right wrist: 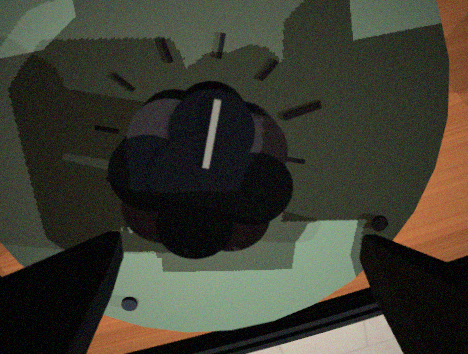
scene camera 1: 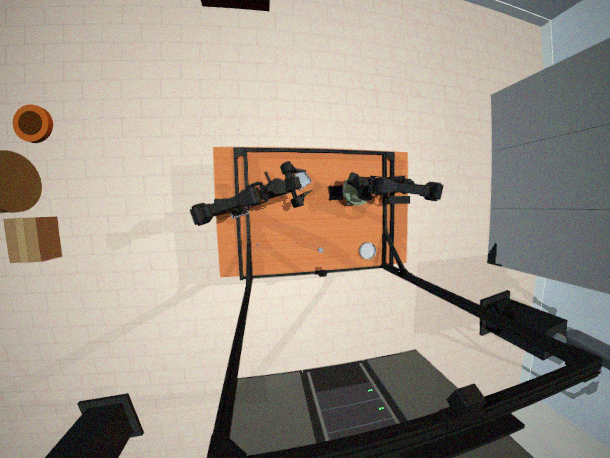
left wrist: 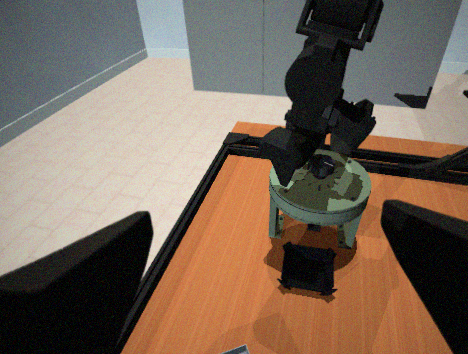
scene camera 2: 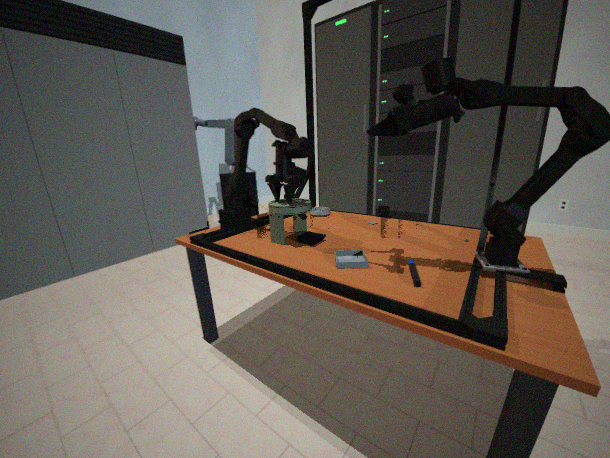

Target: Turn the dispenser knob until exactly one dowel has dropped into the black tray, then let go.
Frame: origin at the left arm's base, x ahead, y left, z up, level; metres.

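Where they show: left gripper, between the fingertips: (scene camera 1: 309, 180) (left wrist: 265, 217) (scene camera 2: 369, 133); right gripper, between the fingertips: (left wrist: 295, 172) (scene camera 2: 283, 203); left arm's base, origin of its link: (scene camera 1: 237, 207) (scene camera 2: 500, 260); right arm's base, origin of its link: (scene camera 2: 234, 210).
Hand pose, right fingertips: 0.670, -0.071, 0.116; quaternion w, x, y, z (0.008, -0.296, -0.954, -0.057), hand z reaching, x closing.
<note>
Things, the pixels of their top centre, and the offset from my right fingertips, as dx, dy, dz.
- green round dispenser, centre of its top: (right wrist: 203, 146) (left wrist: 319, 175) (scene camera 2: 289, 201) (scene camera 1: 358, 190) -0.009, -0.037, -0.001
- black tray, centre of its top: (left wrist: 308, 265) (scene camera 2: 310, 235) (scene camera 1: 336, 192) -0.096, -0.016, -0.124
- grey box, centre of its top: (scene camera 2: 350, 255) (scene camera 1: 301, 179) -0.274, +0.118, -0.128
- black stick with a blue end, centre of its top: (scene camera 2: 414, 268) -0.453, +0.150, -0.132
- round pale dish, centre of its top: (scene camera 2: 319, 208) (scene camera 1: 368, 251) +0.004, -0.429, -0.116
- small grey piece, centre of its top: (scene camera 1: 320, 250) -0.285, -0.324, -0.145
The green round dispenser (scene camera 1: 356, 199) (scene camera 2: 277, 227) (left wrist: 320, 202) (right wrist: 210, 300) stands on its legs. Its dark lobed knob (left wrist: 322, 166) (right wrist: 200, 175) has a white line pointing near the top tick in the right wrist view. My right gripper (scene camera 2: 282, 199) (left wrist: 295, 172) (right wrist: 243, 246) is open over the dispenser top, fingers wide apart at the knob's near side, with nothing between them. The black tray (scene camera 1: 335, 192) (scene camera 2: 311, 238) (left wrist: 307, 270) lies beside the dispenser; no dowel can be made out in its dark inside. My left gripper (scene camera 2: 371, 132) (left wrist: 265, 217) is open and empty, high above the table.
A grey box (scene camera 1: 303, 179) (scene camera 2: 351, 263) lies below my left gripper. A black stick with a blue end (scene camera 2: 415, 275) lies near it. A round pale dish (scene camera 1: 367, 250) (scene camera 2: 320, 212) and a small grey piece (scene camera 1: 320, 249) are on the table. A black frame (scene camera 2: 350, 292) runs along the table edge.
</note>
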